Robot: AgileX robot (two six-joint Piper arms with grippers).
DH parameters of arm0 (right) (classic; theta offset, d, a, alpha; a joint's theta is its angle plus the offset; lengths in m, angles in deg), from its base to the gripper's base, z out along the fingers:
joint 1: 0 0.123 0 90
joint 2: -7.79 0 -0.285 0
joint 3: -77.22 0 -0.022 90
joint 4: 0 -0.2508 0 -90
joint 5: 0 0 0.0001 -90
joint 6: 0 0.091 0 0
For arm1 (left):
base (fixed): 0 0 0 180
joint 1: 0 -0.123 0 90
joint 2: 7.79 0 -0.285 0
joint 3: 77.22 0 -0.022 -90
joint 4: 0 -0.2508 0 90
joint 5: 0 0 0.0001 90
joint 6: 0 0.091 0 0
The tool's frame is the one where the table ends.
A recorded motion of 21 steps. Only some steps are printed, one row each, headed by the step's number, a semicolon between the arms.
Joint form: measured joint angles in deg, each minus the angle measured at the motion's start. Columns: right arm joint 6, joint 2, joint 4, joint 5, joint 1, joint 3; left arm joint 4, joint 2, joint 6, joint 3, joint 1, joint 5.
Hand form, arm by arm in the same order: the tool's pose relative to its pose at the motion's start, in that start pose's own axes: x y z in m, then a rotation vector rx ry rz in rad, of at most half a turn. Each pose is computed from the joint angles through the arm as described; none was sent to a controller.
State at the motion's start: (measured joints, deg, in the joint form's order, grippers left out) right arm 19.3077 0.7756 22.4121 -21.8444 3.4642 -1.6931; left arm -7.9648 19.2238 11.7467 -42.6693 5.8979 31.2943
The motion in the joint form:
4: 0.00 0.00 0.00 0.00 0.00 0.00; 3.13 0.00 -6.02 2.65 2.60 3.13
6: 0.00 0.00 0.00 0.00 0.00 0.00; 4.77 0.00 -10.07 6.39 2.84 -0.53
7: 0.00 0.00 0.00 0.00 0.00 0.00; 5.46 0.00 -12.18 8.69 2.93 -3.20
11: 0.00 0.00 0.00 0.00 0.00 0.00; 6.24 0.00 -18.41 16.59 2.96 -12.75
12: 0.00 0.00 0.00 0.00 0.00 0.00; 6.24 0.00 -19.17 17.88 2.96 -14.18
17: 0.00 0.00 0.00 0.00 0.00 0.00; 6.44 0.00 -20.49 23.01 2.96 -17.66
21: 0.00 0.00 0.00 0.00 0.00 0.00; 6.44 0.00 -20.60 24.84 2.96 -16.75
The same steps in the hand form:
4: 0.0000 0.0000 0.0000 0.0000 0.0000 0.0000; 0.0164 -0.0108 0.0061 0.0927 0.0830 -0.1436
6: 0.0000 0.0000 0.0000 0.0000 0.0000 0.0000; 0.0289 -0.0182 0.0144 0.1123 0.0851 -0.2362
7: 0.0000 0.0000 0.0000 0.0000 0.0000 0.0000; 0.0364 -0.0221 0.0192 0.1187 0.0800 -0.2830
11: 0.0000 0.0000 0.0000 0.0000 0.0000 0.0000; 0.0632 -0.0340 0.0330 0.1223 0.0574 -0.4041
12: 0.0000 0.0000 0.0000 0.0000 0.0000 0.0000; 0.0680 -0.0359 0.0348 0.1225 0.0557 -0.4173
17: 0.0000 0.0000 0.0000 0.0000 0.0000 0.0000; 0.0908 -0.0445 0.0406 0.1272 0.0860 -0.4412
21: 0.0000 0.0000 0.0000 0.0000 0.0000 0.0000; 0.1023 -0.0484 0.0418 0.1312 0.1341 -0.4396

